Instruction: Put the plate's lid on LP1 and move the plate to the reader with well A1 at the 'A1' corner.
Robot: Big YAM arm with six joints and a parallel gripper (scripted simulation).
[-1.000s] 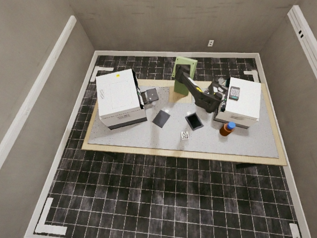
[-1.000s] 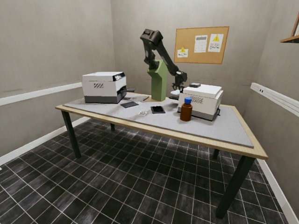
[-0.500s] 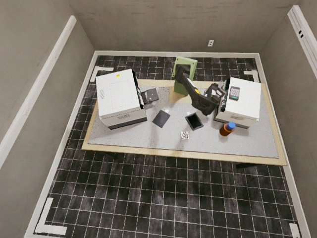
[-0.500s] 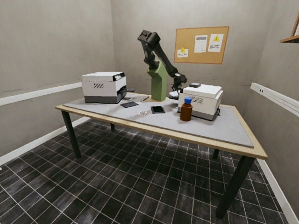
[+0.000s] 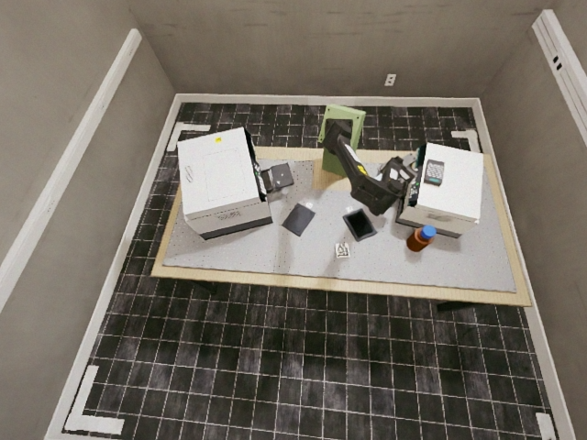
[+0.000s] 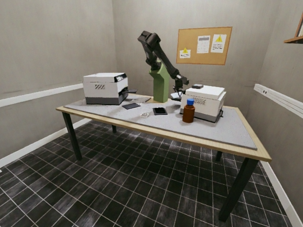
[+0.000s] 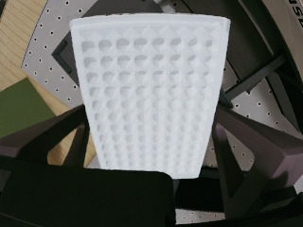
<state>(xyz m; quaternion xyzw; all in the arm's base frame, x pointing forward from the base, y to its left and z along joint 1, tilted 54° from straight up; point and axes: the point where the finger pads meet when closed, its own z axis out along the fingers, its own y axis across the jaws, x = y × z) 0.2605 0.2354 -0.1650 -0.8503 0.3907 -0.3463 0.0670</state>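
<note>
My gripper is now 200 mm short of the dark flat lid, 130 mm to the left of it and 120 mm above it. Round my hand: brown capped bottle (300 mm ahead, 140 mm to the left, 20 mm below); then white well plate (right at my hand).
</note>
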